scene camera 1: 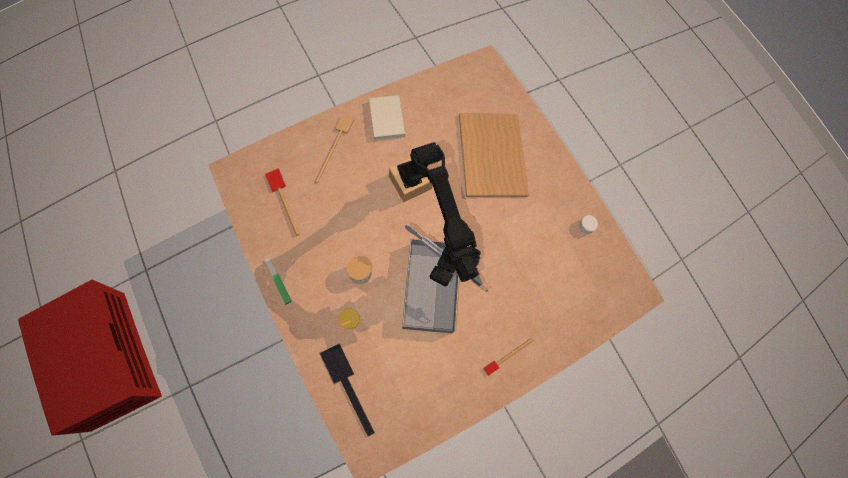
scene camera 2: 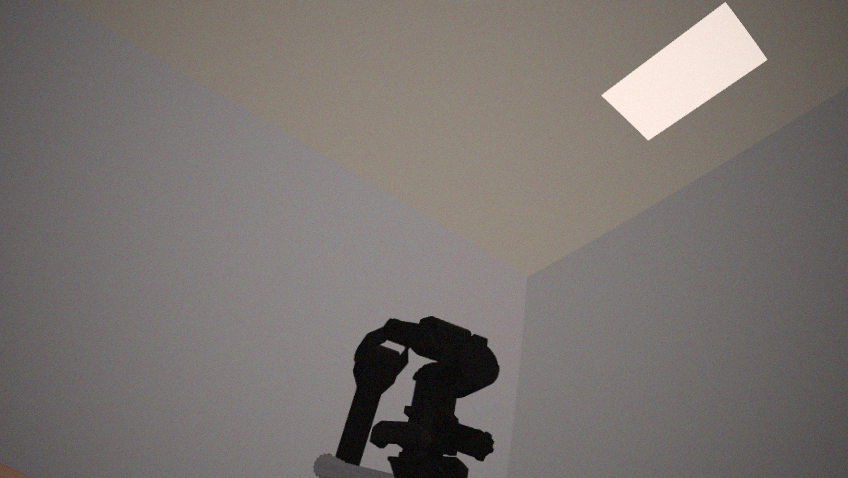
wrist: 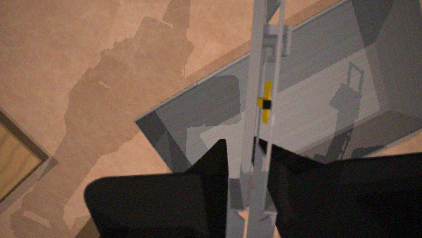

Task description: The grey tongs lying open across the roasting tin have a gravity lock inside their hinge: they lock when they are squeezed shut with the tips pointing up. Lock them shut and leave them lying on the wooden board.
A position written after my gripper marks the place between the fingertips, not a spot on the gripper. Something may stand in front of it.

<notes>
In view: my gripper (wrist: pixel 237 144), a cream block (scene camera 1: pixel 387 122), a black spatula (scene camera 1: pixel 334 359), a grey roasting tin (scene camera 1: pixel 429 306) and a wooden board (scene camera 1: pixel 494 166).
The grey roasting tin also shows in the wrist view (wrist: pixel 342 91). Scene camera 2 misses the cream block: it is out of frame. The wrist view does not show the cream block: it is out of frame.
</notes>
